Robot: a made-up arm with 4 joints.
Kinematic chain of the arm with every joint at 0, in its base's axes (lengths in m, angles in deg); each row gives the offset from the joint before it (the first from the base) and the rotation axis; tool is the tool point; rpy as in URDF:
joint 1: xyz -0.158 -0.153 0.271 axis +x
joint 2: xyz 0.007 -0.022 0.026 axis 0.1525 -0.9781 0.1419
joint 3: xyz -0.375 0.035 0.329 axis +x
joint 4: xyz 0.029 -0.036 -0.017 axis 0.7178 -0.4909 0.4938
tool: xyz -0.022 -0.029 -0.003 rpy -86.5 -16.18 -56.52
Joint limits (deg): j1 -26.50..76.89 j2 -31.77..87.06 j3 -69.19..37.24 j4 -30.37..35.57
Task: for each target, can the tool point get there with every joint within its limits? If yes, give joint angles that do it. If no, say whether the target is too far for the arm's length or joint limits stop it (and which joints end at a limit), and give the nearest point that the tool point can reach.
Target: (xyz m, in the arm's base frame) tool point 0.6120 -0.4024 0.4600
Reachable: no: too far | nearest point -0.2607 -0.5760 0.5915 | short by 0.899 m
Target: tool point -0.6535 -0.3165 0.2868
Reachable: yes | joints 48.45 32.69 -41.60 -17.89
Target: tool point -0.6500 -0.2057 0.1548
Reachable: yes | joints 48.67 50.96 -29.79 -22.82
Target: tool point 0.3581 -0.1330 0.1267
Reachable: no: joint limits stop it (at a limit: joint 2, joint 3, joint 4) | nearest point -0.4273 -0.1087 -0.0483 | short by 0.805 m
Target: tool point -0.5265 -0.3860 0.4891
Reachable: yes | joints 35.77 2.96 -7.31 21.64
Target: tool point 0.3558 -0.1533 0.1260
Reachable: no: joint limits stop it (at a limit: joint 2, joint 3, joint 4) | nearest point -0.4273 -0.1537 -0.0513 | short by 0.803 m
